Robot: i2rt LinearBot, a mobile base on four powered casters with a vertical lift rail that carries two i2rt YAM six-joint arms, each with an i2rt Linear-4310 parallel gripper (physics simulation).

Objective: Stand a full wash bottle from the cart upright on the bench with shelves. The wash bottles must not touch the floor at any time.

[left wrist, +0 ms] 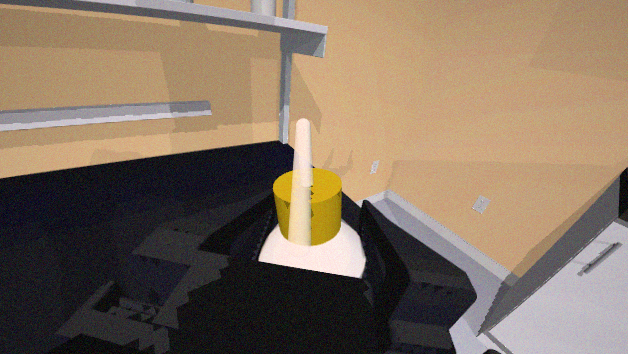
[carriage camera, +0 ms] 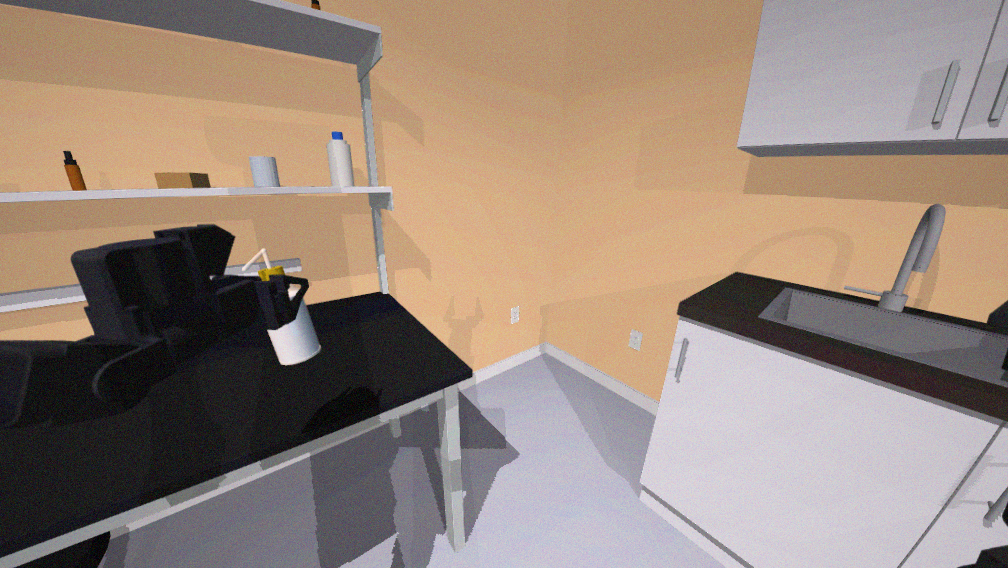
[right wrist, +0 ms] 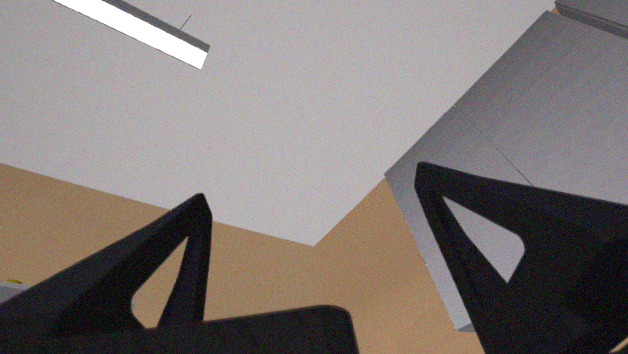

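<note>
The wash bottle [carriage camera: 296, 340] [left wrist: 312, 257], white with a yellow cap and a bent white spout, is nearly upright, leaning slightly in the carriage view. It shows against the black top of the bench with shelves [carriage camera: 402, 352] [left wrist: 100, 200]; whether its base touches the top cannot be told. My left gripper [carriage camera: 284, 304] [left wrist: 319, 201] is shut on the bottle just below its cap, with one finger on either side. My right gripper [right wrist: 313, 189] is open and empty, pointing up toward the ceiling. The cart does not show in the current views.
Above the bench, a shelf [carriage camera: 232, 191] holds a white bottle with a blue cap [carriage camera: 340, 163], a pale cup [carriage camera: 265, 172], a brown box [carriage camera: 181, 179] and an amber bottle [carriage camera: 74, 174]. A sink counter [carriage camera: 712, 303] stands at the right, under a wall cabinet [carriage camera: 846, 70].
</note>
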